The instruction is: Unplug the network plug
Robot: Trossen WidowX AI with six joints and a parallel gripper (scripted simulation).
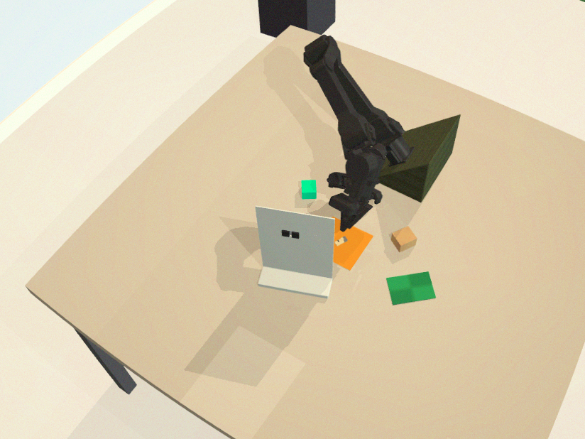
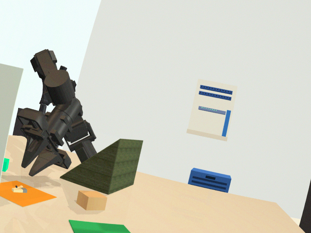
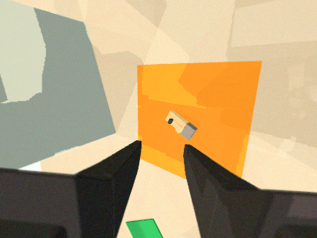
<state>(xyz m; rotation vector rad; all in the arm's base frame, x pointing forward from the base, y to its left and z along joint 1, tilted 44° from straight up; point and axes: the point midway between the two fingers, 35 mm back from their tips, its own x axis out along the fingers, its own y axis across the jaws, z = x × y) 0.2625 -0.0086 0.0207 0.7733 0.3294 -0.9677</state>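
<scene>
My gripper tip is 1 cm short of the network plug, 1 cm to the left of it and 4 cm above it. The rest, counted from my gripper tip: orange marked square: 1 cm ahead, 5 cm below; then green block: 9 cm behind, 16 cm to the right, 3 cm below; then upright panel: 15 cm ahead, 5 cm to the right, 6 cm above.
</scene>
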